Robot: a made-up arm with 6 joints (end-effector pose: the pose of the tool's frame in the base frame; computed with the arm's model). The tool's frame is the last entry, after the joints.
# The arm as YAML. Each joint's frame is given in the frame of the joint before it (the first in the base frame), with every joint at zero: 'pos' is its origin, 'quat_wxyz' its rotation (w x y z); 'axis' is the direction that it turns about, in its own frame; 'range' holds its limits. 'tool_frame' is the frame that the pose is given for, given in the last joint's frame.
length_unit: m
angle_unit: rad
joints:
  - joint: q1
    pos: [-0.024, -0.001, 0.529]
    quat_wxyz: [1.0, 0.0, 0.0, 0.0]
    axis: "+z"
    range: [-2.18, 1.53]
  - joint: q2
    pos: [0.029, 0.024, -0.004]
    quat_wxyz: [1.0, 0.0, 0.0, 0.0]
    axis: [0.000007, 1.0, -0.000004]
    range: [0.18, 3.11]
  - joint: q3
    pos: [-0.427, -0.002, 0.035]
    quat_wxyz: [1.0, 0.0, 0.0, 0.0]
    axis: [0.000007, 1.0, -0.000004]
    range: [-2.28, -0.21]
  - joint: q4
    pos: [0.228, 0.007, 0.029]
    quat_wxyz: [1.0, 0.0, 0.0, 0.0]
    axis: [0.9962, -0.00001, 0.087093]
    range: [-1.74, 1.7]
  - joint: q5
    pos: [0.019, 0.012, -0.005]
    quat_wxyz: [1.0, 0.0, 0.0, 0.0]
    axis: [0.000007, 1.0, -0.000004]
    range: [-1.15, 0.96]
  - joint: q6
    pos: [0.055, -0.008, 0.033]
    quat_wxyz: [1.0, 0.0, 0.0, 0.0]
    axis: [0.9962, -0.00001, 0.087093]
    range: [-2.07, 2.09]
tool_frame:
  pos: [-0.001, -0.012, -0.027]
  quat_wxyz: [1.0, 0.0, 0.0, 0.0]
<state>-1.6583 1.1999 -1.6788 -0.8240 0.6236 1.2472</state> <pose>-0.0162 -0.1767 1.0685 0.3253 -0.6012 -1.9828</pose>
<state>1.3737 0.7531 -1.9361 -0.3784 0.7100 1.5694</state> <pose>-0.0973 -0.1302 1.1200 1.5083 0.3958 1.3454</pose>
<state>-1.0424 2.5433 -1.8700 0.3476 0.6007 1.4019</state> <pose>0.3585 -0.5270 0.5648 2.1738 0.1332 -1.4252</pose>
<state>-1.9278 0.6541 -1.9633 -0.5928 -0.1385 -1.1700</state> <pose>0.0979 0.2562 1.1143 1.9172 -0.5806 1.9415</pose>
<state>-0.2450 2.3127 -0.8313 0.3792 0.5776 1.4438</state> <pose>0.3724 -0.0326 0.5195 1.6264 1.4298 -1.6920</pose>
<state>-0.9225 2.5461 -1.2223 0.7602 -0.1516 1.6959</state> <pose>0.3346 -0.4117 0.4684 2.3934 -0.6734 -1.7187</pose>
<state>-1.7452 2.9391 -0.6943 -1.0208 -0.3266 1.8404</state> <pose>-0.0011 -0.3007 0.3344 2.5138 0.7772 -1.4470</pose>
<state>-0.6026 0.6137 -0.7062 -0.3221 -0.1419 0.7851</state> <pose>-0.0028 0.0369 0.8594 0.3683 -0.3389 -0.4538</pose>
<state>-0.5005 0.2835 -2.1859 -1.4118 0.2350 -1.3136</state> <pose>-0.4703 0.2860 0.9455 1.5629 -0.0784 2.7235</pose>
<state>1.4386 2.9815 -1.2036 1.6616 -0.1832 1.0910</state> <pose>0.0168 0.4479 0.2564 1.0020 1.1656 -0.9596</pose>
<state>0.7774 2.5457 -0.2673 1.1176 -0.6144 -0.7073</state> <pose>0.1581 0.1580 0.5020 -0.9063 1.5383 -0.1243</pose>
